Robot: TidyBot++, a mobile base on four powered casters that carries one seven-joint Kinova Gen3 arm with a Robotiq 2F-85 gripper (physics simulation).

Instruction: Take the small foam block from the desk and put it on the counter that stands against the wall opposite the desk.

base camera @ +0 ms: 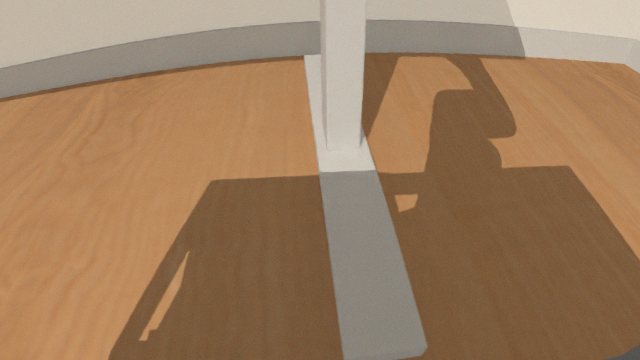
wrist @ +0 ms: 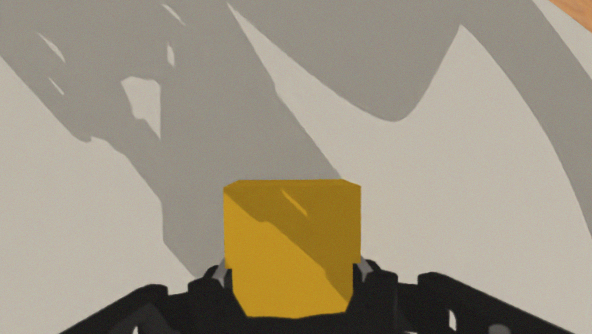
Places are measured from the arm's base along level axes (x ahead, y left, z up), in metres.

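Where they show: gripper, fingertip midpoint: [wrist: 292,271].
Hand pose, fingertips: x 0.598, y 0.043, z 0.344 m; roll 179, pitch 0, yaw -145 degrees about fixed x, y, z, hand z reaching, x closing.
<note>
After its pixels a point has its place.
The small foam block [wrist: 292,225] {x 0.615, y 0.019, z 0.368 m} is yellow and shows at the bottom middle of the wrist view, partly in shadow. My gripper [wrist: 292,271] {x 0.598, y 0.043, z 0.344 m} is shut on the foam block, with a black finger against its left side and another against its right side. The pale desk top [wrist: 465,200] {x 0.529, y -0.043, z 0.323 m} lies under the block. Its underside is hidden, so I cannot tell whether it touches the desk. The desk's white leg [base camera: 343,75] {x 0.521, y -0.044, z -0.248 m} rises from a long foot bar [base camera: 372,260] in the base view. The counter does not show in either view.
Wooden floor [base camera: 100,200] {x 0.457, y 0.344, z -0.397 m} [wrist: 577,10] {x 0.108, y -0.937, z -0.397 m} lies around the foot bar and beyond the desk edge at the wrist view's top right. A pale wall [base camera: 150,15] {x 0.965, y 0.400, z -0.246 m} with a grey baseboard [base camera: 225,45] {x 0.960, y 0.214, z -0.350 m} stands behind the leg. Large shadows fall across the floor and desk top.
</note>
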